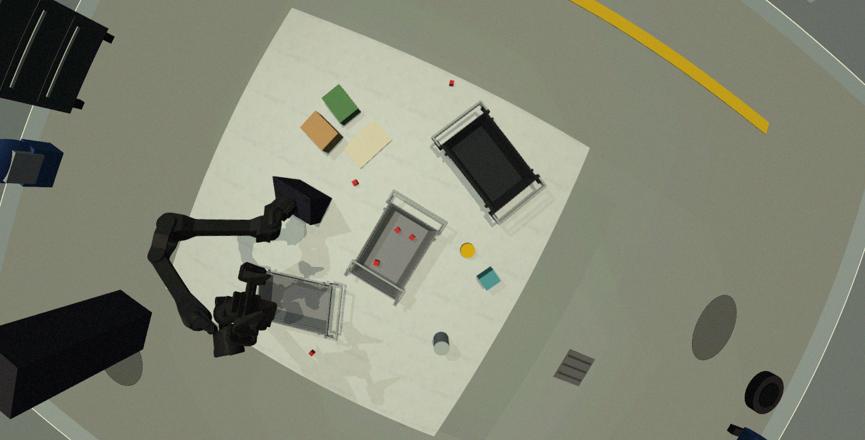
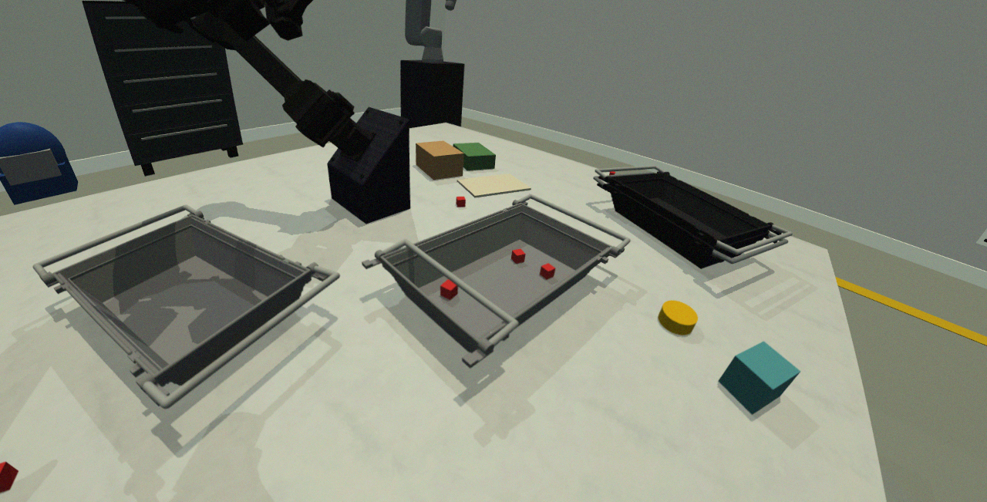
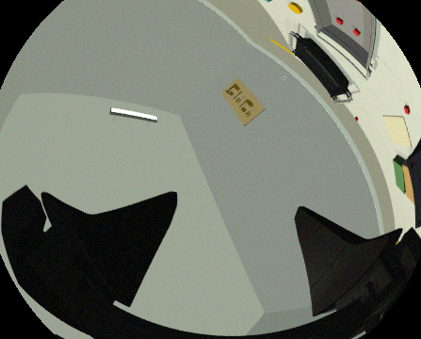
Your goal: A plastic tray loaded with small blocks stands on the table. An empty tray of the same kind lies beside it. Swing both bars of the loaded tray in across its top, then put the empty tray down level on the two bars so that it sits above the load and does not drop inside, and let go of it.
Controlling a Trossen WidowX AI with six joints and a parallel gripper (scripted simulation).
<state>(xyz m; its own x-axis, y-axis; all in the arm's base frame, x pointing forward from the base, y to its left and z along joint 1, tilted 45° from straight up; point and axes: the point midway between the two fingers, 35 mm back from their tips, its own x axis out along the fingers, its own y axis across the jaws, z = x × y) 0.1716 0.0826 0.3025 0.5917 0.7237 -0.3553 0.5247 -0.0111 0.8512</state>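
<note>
Right now the grey tray is 5 cm behind my gripper tip, 22 cm to the right of it and 37 cm below it. From my gripper tip the other things lie so: orange block (21 cm behind, 38 cm to the left, 38 cm below); cream block (5 cm behind, 41 cm to the left, 41 cm below); red block (16 cm ahead, 5 cm to the left, 40 cm below).
</note>
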